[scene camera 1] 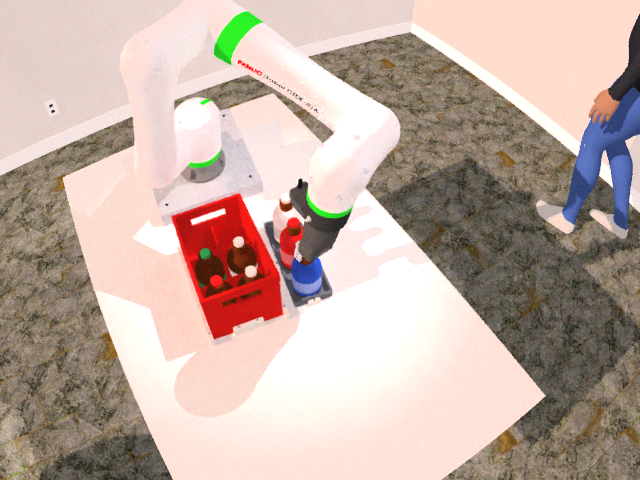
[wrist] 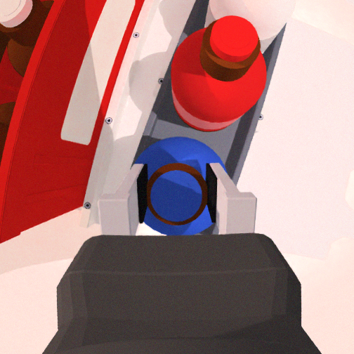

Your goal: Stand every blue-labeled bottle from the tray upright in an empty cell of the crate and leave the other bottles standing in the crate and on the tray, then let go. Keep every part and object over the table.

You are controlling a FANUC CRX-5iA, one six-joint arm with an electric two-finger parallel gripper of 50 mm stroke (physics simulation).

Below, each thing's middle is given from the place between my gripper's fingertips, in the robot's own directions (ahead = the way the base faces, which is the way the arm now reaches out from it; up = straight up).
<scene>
The blue-labeled bottle [scene camera 1: 306,276] lies 6 cm below my hand and 1 cm ahead of it. The rest, counted from my hand: green-capped bottle [scene camera 1: 208,265]: 21 cm to the right, 11 cm behind, 5 cm below.
</scene>
